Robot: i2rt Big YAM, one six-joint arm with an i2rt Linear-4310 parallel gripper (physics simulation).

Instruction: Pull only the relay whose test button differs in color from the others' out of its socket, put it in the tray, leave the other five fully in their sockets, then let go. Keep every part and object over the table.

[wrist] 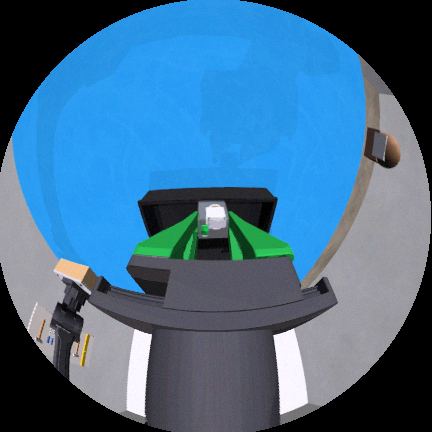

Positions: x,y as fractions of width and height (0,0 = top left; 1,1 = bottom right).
Scene:
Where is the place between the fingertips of my gripper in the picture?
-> At 0.49,0.50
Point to a relay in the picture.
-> At 0.49,0.51

